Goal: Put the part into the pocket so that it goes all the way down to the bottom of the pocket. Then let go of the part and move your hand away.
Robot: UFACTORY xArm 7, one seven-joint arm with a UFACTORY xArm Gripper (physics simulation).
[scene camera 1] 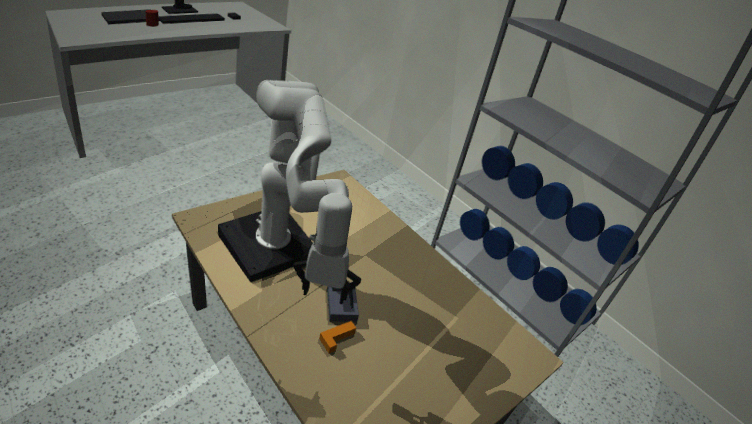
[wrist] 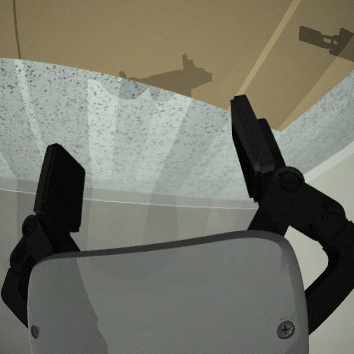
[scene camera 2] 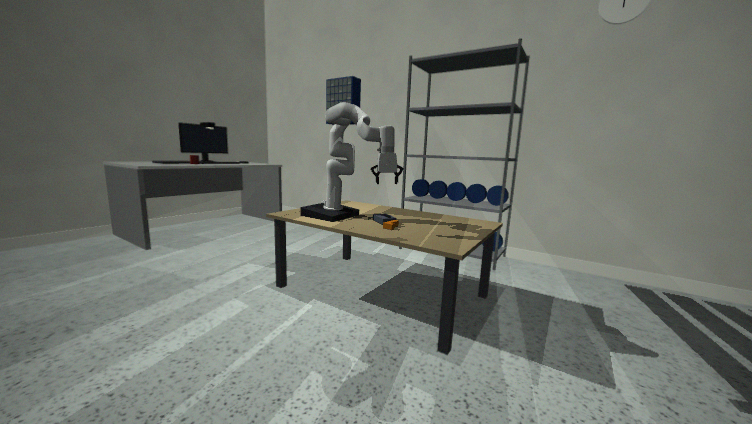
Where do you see a dark pocket block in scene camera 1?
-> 348,311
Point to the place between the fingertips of the gripper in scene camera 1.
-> At 324,296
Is the gripper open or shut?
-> Open.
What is the gripper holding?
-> Nothing.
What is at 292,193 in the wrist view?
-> The gripper.
